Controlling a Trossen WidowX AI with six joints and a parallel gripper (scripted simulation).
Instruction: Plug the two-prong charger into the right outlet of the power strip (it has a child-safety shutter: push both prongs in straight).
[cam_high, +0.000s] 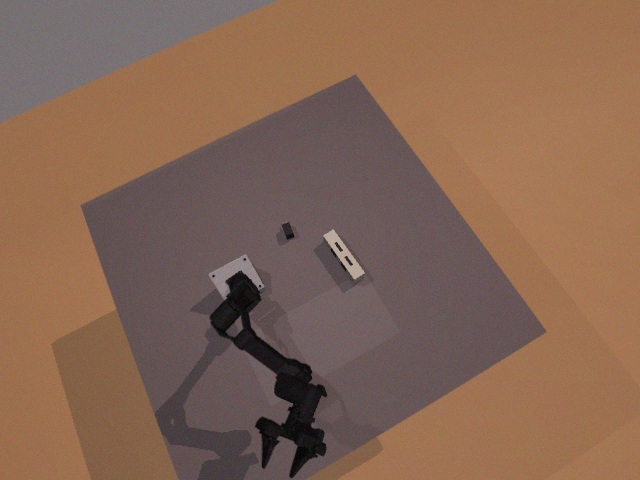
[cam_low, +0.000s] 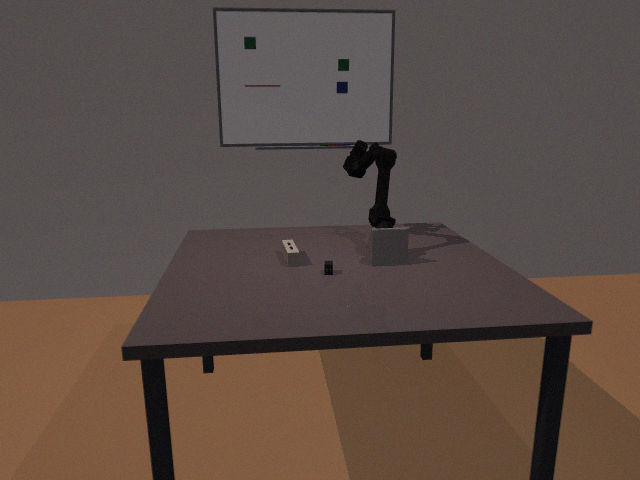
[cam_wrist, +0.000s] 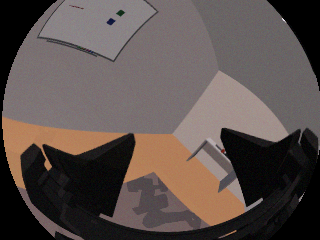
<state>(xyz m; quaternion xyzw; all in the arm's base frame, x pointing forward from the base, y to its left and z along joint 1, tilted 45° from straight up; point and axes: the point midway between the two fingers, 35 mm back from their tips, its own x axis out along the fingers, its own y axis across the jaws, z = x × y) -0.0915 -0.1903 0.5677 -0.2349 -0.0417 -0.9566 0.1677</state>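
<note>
The two-prong charger is 66 cm to the left of my gripper tip, 40 cm ahead of it and 34 cm below it.
</note>
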